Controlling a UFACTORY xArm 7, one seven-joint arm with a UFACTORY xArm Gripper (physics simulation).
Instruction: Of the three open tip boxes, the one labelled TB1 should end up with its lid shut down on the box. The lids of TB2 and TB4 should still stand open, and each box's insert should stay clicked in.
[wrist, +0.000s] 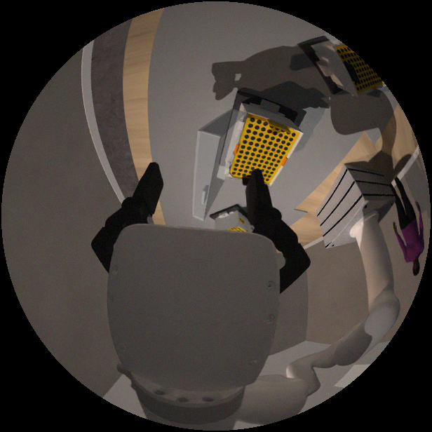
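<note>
I can see my gripper (203, 174). There is a grey mat (196, 66) here as well, so my view takes in the mat along with my gripper.
</note>
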